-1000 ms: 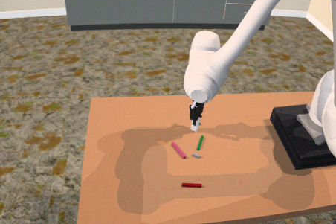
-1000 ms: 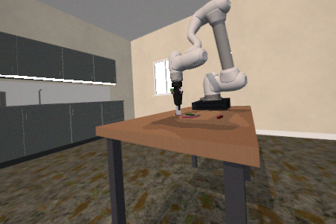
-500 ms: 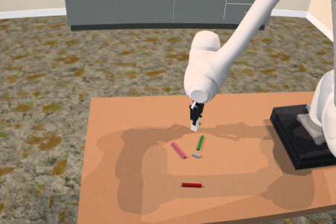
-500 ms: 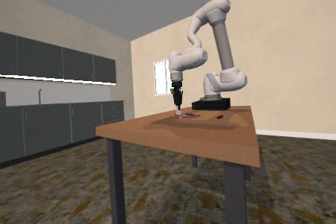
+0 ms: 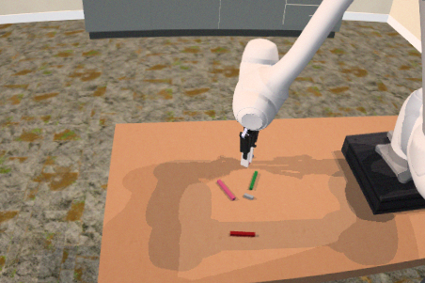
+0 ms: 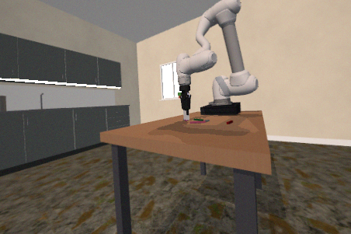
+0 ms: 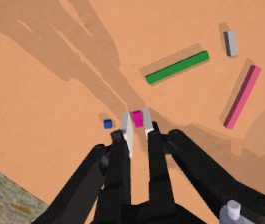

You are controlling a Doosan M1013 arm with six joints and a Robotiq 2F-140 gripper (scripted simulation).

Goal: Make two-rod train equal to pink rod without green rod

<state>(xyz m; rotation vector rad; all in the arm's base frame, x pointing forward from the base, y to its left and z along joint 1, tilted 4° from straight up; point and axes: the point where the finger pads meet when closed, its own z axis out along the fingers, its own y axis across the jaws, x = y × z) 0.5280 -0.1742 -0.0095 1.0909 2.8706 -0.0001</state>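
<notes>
The magenta rod lies 30 mm below my hand. From my hand the other things lie so: blue rod (30 mm to the right, 30 mm below, 30 mm behind); then green rod (80 mm to the left, 30 mm below); then pink rod (110 mm to the left, 100 mm ahead, 30 mm below).
</notes>
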